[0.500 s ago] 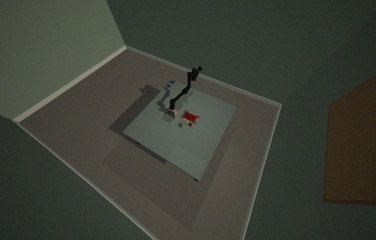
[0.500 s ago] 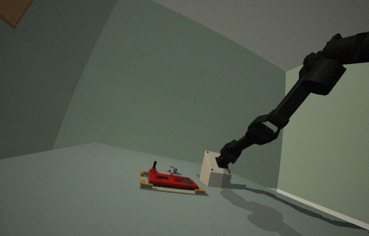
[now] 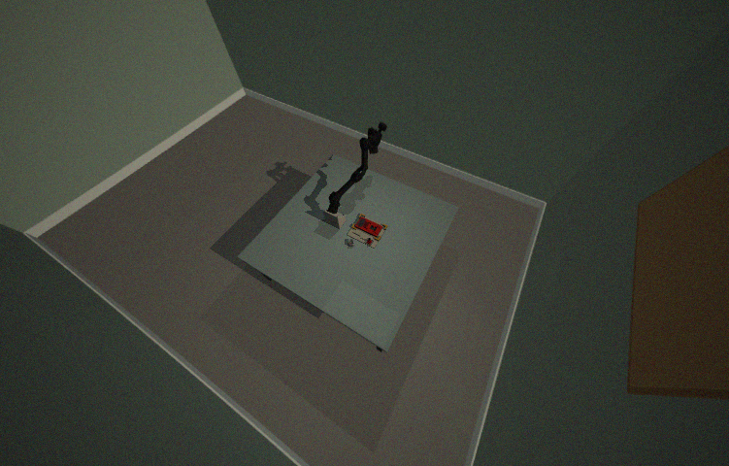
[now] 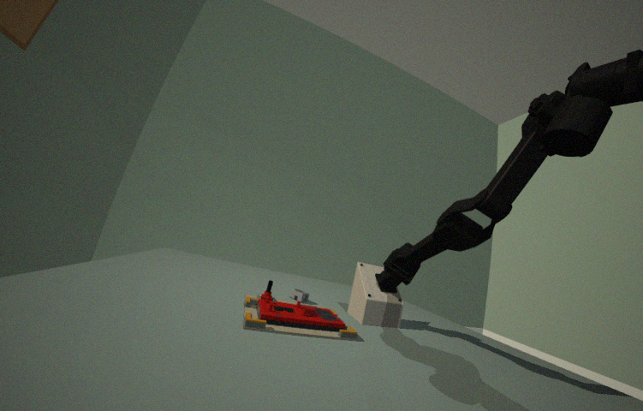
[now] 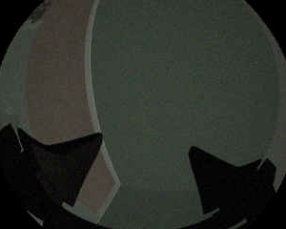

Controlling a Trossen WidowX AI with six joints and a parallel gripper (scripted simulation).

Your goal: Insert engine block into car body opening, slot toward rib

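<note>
The grey engine block lies 810 mm to the right of my gripper tip, 420 mm below it and 130 mm ahead of it.
</note>
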